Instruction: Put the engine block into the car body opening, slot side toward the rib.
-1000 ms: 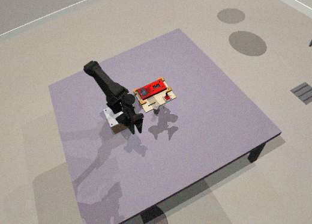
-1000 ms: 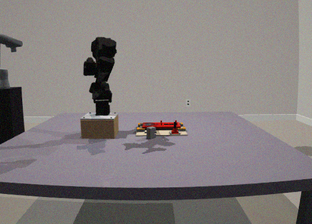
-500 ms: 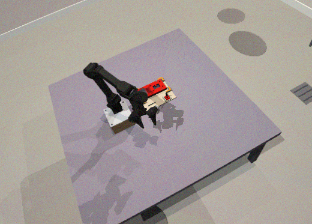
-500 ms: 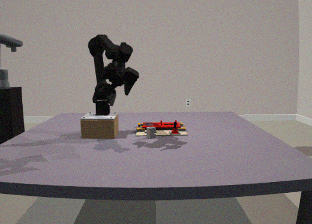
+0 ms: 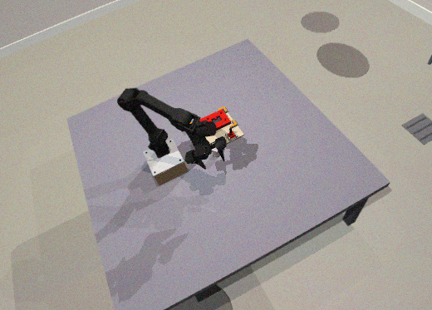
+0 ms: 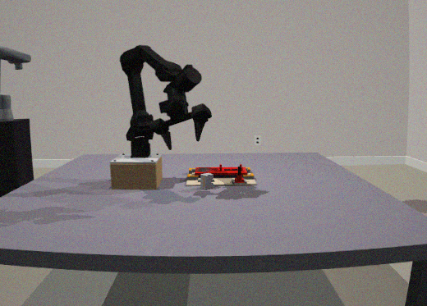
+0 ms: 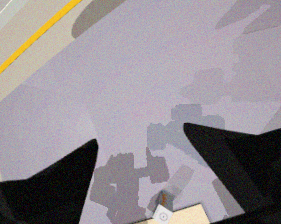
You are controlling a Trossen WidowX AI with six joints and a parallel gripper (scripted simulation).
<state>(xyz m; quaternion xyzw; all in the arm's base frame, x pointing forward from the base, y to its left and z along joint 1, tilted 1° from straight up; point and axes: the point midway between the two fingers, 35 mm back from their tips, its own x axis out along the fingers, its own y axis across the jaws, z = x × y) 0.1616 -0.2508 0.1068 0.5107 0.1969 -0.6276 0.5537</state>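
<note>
The engine block lies 160 mm to the left of my gripper tip, 150 mm below it and 80 mm ahead of it.
</note>
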